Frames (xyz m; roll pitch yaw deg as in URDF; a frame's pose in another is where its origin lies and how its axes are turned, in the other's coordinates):
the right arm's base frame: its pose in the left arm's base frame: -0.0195 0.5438 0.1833 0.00 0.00 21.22
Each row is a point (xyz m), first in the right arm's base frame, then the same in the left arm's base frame.
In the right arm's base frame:
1: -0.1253 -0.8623 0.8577
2: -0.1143 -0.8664 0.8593
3: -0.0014 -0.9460 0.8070
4: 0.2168 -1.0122 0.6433
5: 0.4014 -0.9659 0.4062
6: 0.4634 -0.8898 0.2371
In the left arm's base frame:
1: 0.1758 -0.3054 1.0410
2: 0.1875 -0.3052 1.0426
3: 0.3216 -0.3386 0.9903
4: 0.5490 -0.3213 0.8266
5: 0.7043 -0.2113 0.5895
6: 0.7345 -0.1179 0.4204

